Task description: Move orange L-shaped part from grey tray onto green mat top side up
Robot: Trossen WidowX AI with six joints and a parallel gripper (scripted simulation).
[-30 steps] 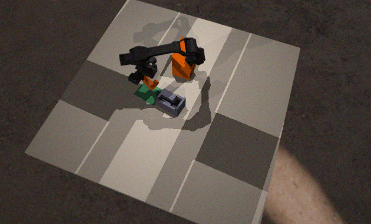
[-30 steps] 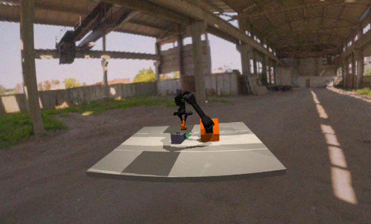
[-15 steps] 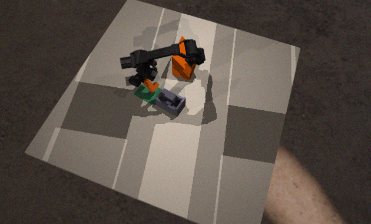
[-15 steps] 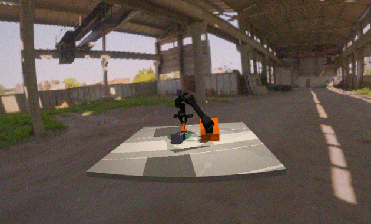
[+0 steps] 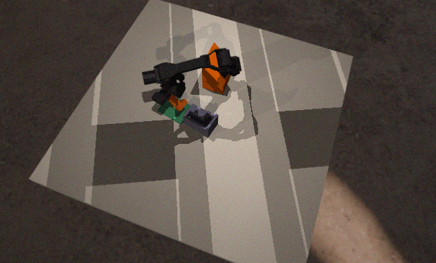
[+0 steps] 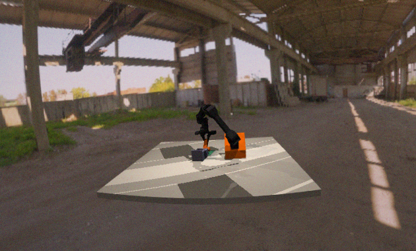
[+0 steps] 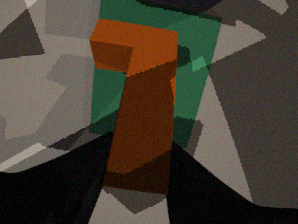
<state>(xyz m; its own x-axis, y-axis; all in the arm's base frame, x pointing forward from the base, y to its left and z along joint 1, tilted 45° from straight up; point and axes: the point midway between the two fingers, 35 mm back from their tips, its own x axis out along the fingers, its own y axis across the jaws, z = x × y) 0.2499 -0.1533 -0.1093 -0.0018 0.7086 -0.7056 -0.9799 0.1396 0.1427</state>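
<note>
Right now the orange L-shaped part is 30 mm to the left of my gripper tip, 30 mm below it and 10 mm behind it. Also, from my gripper tip: green mat 110 mm below, 20 mm to the left.
</note>
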